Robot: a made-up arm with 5 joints.
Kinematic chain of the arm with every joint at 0, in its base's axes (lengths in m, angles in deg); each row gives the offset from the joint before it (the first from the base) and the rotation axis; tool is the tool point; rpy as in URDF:
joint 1: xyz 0.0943 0 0.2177 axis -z
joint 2: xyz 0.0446 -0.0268 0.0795 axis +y
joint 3: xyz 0.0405 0 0.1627 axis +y
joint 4: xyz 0.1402 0 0.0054 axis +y
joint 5: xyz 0.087 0.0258 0 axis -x
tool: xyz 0 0 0 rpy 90 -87.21 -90
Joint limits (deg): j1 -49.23..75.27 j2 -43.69..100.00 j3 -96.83..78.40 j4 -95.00..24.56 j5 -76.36..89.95
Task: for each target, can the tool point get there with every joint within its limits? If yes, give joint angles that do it. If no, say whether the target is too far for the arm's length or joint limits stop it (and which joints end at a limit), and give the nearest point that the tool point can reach.
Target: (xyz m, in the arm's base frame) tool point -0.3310 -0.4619 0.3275
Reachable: no: too far | nearest point -0.0618 -0.1695 0.4942 | short by 0.431 m
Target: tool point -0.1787 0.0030 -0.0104
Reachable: no: joint limits stop it (at a limit: joint 1, joint 2) | nearest point 0.1004 -0.0271 0.0783 | short by 0.294 m
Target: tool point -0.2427 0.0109 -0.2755
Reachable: no: too far | nearest point 0.1145 -0.0809 0.0327 | short by 0.481 m
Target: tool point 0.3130 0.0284 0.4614
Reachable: yes | joints -7.67 -25.20 45.65 -50.54 37.59
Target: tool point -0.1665 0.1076 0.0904
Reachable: no: joint limits stop it (at a limit: joint 2) | nearest point 0.0753 0.0079 0.1659 | short by 0.272 m
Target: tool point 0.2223 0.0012 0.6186
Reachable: yes | joints -0.99 15.19 -72.92 -84.29 -15.78
